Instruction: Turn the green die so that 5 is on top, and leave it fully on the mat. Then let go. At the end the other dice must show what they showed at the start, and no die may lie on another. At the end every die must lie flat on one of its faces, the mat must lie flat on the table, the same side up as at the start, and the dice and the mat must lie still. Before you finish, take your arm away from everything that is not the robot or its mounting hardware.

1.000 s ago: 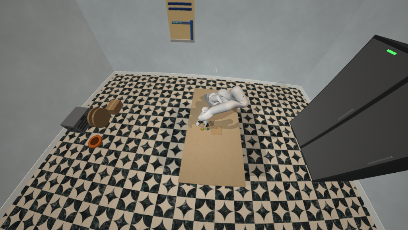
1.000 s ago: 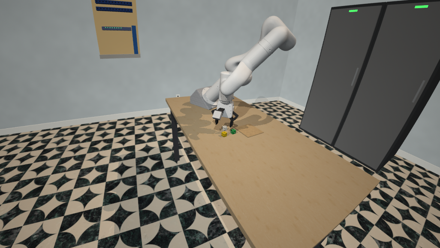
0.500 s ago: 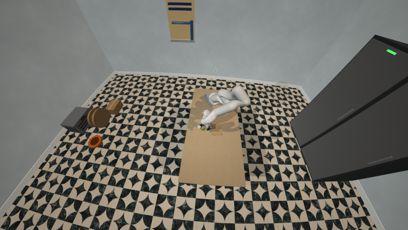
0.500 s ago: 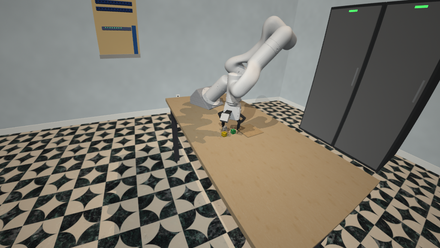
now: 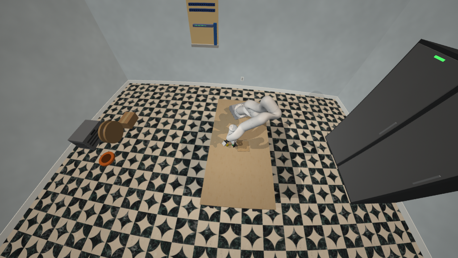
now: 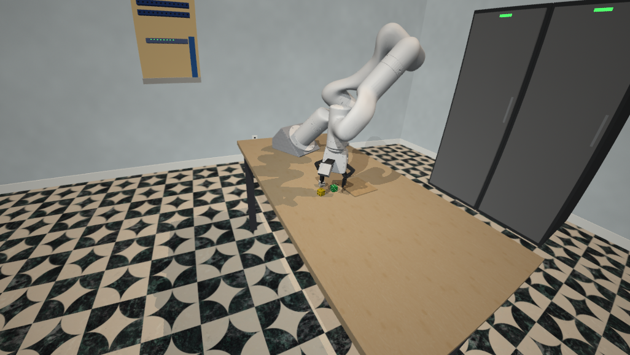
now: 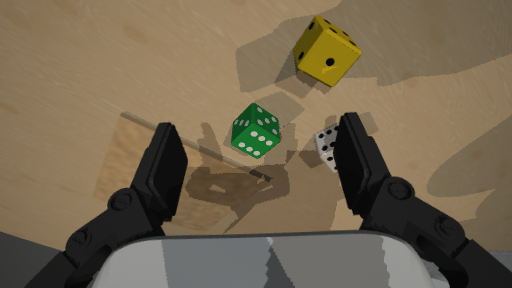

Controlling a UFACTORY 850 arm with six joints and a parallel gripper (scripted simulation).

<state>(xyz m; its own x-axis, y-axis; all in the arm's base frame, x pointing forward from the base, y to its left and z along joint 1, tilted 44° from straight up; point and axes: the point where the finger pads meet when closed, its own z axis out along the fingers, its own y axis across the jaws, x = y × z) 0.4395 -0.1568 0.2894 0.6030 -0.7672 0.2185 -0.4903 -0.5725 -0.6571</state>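
My hand is 20 mm past the green die, 20 mm to the right of it and 40 mm above it. Round my hand: white die 70 mm behind, 20 mm to the right, 40 mm below; yellow die 50 mm to the right, 40 mm below; tan mat 30 mm behind, 140 mm to the left, 50 mm below.
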